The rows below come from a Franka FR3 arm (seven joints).
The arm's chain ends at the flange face. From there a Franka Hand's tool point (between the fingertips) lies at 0.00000 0.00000 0.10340 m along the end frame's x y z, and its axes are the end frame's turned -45 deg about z.
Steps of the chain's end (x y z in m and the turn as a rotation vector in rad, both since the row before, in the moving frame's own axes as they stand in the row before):
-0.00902, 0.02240, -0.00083, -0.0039, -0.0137, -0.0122
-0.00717, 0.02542, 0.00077, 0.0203, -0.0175, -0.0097
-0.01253, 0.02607, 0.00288, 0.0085, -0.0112, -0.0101
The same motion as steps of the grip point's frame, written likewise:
-0.02351, 0.00875, -0.00084, 0.0069, -0.0124, -0.0122
-0.02285, 0.01014, 0.00073, 0.0267, 0.0020, -0.0097
-0.02750, 0.00813, 0.00287, 0.0139, -0.0019, -0.0101

